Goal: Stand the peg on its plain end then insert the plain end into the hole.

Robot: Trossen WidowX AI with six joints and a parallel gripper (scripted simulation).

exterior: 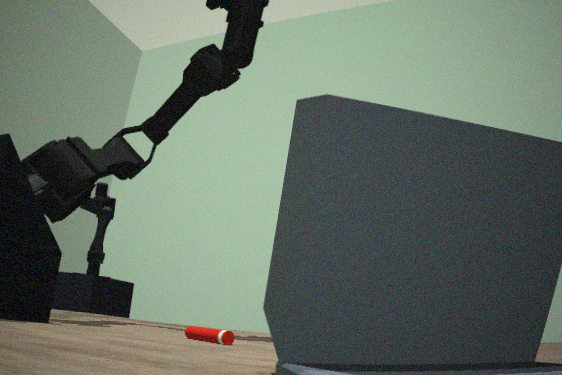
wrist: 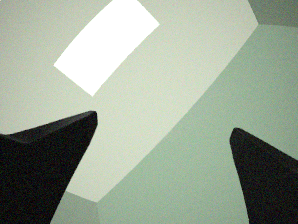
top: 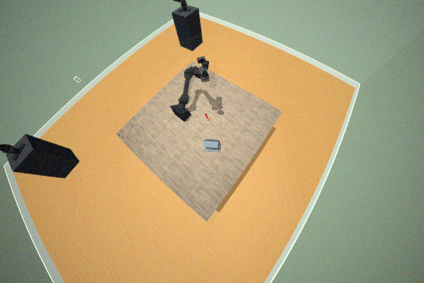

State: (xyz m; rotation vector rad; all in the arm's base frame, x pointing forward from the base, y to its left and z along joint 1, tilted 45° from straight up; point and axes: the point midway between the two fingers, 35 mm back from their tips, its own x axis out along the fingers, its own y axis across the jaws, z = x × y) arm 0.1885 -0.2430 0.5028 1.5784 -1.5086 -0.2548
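My gripper tip is now 65 cm above the red peg, 8 cm to the left of it and 4 cm short of it. Also, from my gripper tip: sloped grey panel 59 cm below, 29 cm to the right, 24 cm ahead.
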